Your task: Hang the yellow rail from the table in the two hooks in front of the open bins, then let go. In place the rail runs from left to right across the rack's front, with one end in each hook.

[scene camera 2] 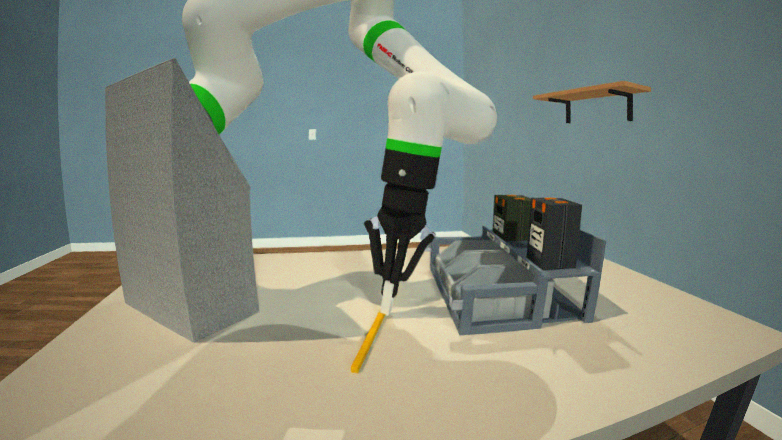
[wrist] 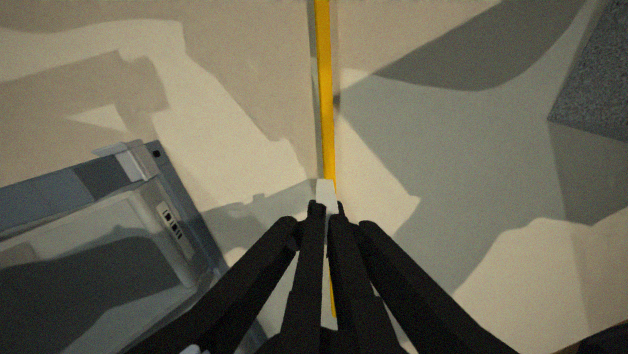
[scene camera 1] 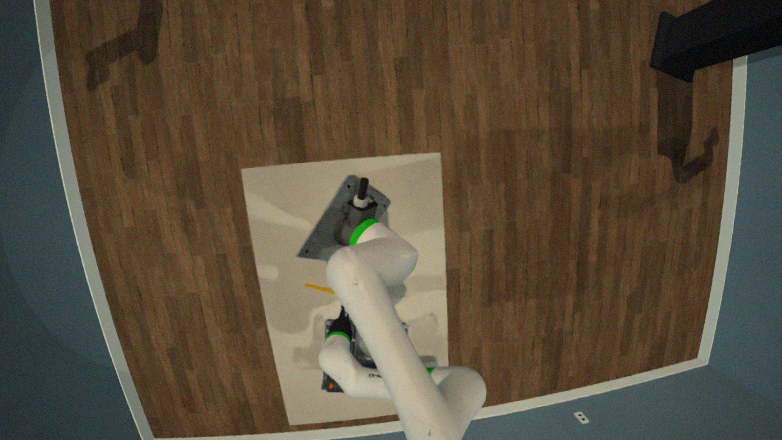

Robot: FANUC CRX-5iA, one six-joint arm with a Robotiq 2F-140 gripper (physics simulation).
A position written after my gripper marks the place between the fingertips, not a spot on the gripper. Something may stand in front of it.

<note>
In view: my gripper [scene camera 2: 385, 311], a green case [scene camera 2: 511, 218] and a dark case [scene camera 2: 554, 227].
My gripper shows as well in the wrist view [wrist: 323, 191]. The wrist view does not show the green case: it is out of frame. The wrist view misses the dark case: it is out of frame.
</note>
